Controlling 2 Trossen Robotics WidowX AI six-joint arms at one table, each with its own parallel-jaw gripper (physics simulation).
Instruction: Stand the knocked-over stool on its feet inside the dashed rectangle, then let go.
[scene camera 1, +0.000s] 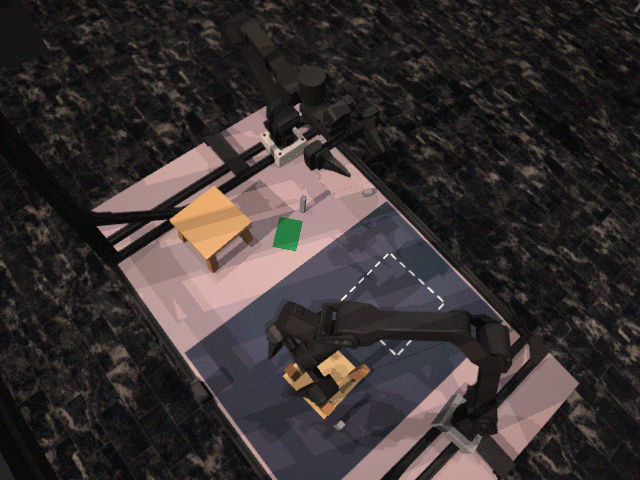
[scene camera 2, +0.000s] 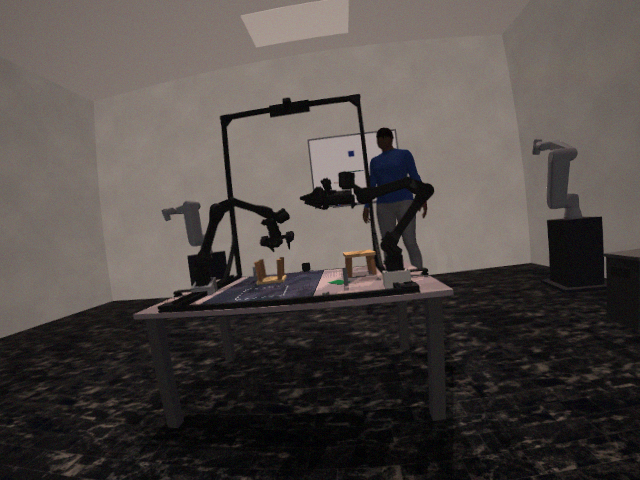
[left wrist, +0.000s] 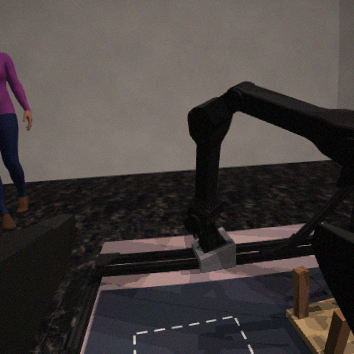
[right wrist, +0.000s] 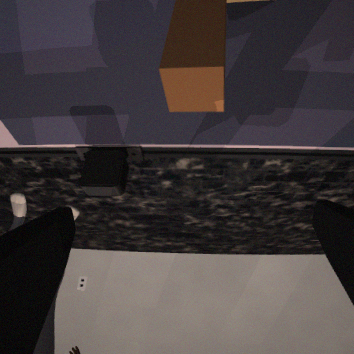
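Seen in the pictures: left gripper, fingertip midpoint: (scene camera 1: 367, 164) (scene camera 2: 302, 200) (left wrist: 197, 231); right gripper, fingertip midpoint: (scene camera 1: 281, 375) (scene camera 2: 281, 250) (right wrist: 196, 215); left arm's base, link origin: (scene camera 1: 283, 137) (scene camera 2: 395, 270); right arm's base, link origin: (scene camera 1: 465, 422) (scene camera 2: 203, 282) (left wrist: 211, 241).
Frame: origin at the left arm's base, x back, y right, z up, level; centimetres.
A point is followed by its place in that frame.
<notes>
The stool (scene camera 1: 333, 366) @(x -61.1, y 27.8, z -4.0 cm) (scene camera 2: 270, 278) @(x -62.2, y 30.7, z -3.9 cm) (left wrist: 313, 321) @(x -63.5, y 27.1, z -3.9 cm) lies upside down on the dark mat (scene camera 1: 385, 248) @(x -44.0, y -4.2, z -5.4 cm), seat down and legs up. It is outside the dashed rectangle (scene camera 1: 366, 276) (left wrist: 182, 326), toward the picture's lower left in scene camera 1. My right gripper (scene camera 1: 297, 364) (scene camera 2: 277, 238) @(x -56.9, y 40.4, z 9.9 cm) (right wrist: 196, 215) @(x -56.9, y 40.4, z 9.9 cm) is open and empty, hanging just above the stool's legs. One leg (right wrist: 193, 88) @(x -56.6, y 37.7, z 6.3 cm) shows at the top of the right wrist view. My left gripper (scene camera 1: 364, 161) @(x -35.0, y 3.5, z 32.3 cm) (scene camera 2: 309, 197) @(x -35.0, y 3.5, z 32.3 cm) (left wrist: 197, 231) @(x -35.0, y 3.5, z 32.3 cm) is open and empty, high at the far end of the table.
A small wooden table (scene camera 1: 210, 221) @(x -14.5, y 32.8, z 5.5 cm) (scene camera 2: 360, 254) @(x -13.4, y 25.5, z 5.0 cm) stands upright on the pale part. A green card (scene camera 1: 288, 233) @(x -24.5, y 15.4, z -5.6 cm), a grey post (scene camera 1: 303, 204) @(x -21.4, y 8.2, z -0.8 cm) and small grey cubes (scene camera 1: 368, 191) @(x -27.5, y -11.2, z -3.7 cm) (scene camera 1: 339, 425) @(x -72.6, y 35.8, z 2.6 cm) lie about. People stand beyond the table (scene camera 2: 391, 190) (left wrist: 10, 123).
</notes>
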